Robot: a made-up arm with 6 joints.
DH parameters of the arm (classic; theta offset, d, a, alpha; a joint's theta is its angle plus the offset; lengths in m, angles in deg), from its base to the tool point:
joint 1: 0 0.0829 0 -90
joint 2: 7.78 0 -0.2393 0
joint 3: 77.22 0 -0.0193 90
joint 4: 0 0.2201 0 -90
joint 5: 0 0 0.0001 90
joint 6: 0 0.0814 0 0
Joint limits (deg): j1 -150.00..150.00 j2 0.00..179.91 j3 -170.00..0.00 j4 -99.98..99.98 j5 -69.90..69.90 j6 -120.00..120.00
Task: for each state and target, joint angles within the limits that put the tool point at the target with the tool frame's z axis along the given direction. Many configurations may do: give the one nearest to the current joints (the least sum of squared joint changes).
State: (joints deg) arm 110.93 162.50 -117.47 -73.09 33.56 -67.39
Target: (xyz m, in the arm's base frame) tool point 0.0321 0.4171 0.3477 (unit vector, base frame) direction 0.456 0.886 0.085
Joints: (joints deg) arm 90.85 115.68 -120.96 -81.13 28.34 -67.39
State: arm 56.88 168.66 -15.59 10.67 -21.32 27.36
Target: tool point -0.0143 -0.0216 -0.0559 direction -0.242 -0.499 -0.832
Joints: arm 74.17 179.78 -0.10 -7.09 -51.61 27.36
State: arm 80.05 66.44 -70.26 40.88 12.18 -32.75
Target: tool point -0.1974 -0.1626 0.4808 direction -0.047 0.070 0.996
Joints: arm 41.02 16.74 -106.85 40.12 7.46 -32.75
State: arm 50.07 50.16 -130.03 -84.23 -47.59 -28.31
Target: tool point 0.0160 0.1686 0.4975 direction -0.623 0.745 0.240
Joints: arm 58.32 75.45 -110.86 -91.00 -67.11 -28.31
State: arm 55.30 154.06 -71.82 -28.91 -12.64 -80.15
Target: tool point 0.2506 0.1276 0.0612 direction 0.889 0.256 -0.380
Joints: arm 30.91 110.95 -35.77 18.41 -48.66 -80.15
